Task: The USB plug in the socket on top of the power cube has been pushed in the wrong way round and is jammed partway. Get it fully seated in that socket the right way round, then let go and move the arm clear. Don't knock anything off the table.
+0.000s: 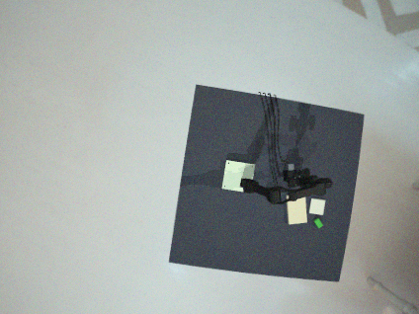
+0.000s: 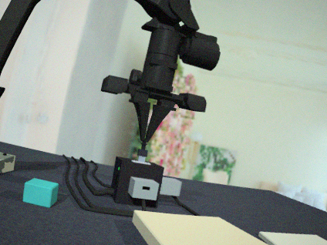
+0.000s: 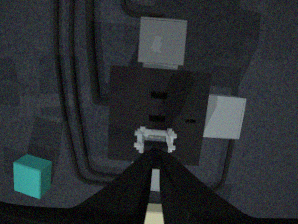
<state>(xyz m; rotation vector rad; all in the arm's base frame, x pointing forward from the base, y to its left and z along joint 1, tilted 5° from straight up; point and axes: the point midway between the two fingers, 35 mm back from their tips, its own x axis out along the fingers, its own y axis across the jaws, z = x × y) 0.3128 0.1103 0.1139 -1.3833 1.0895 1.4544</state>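
My gripper tip is 2 cm above the usb plug. From my gripper tip the other things lie so: cream slab 21 cm to the right, 11 cm below, 10 cm ahead; then socket 5 cm below; then teal block 14 cm to the right, 13 cm behind, 10 cm below.
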